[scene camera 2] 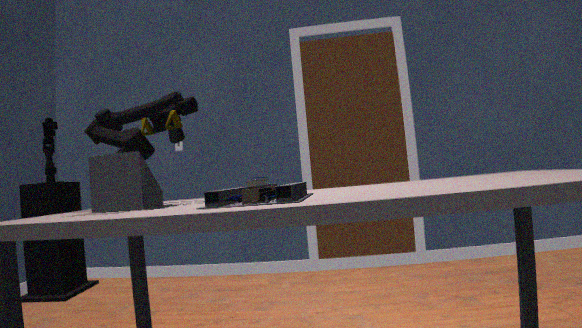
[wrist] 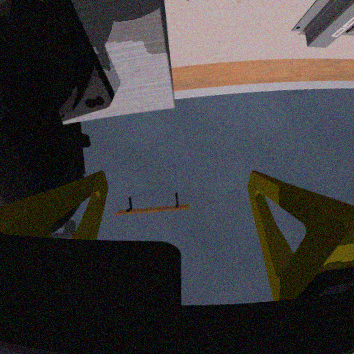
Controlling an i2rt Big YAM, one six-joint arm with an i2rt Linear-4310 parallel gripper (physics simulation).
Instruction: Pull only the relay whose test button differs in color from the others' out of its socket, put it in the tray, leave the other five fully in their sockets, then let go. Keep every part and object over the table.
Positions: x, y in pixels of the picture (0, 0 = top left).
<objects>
gripper: scene camera 2 154, 131; wrist 177, 178
</objects>
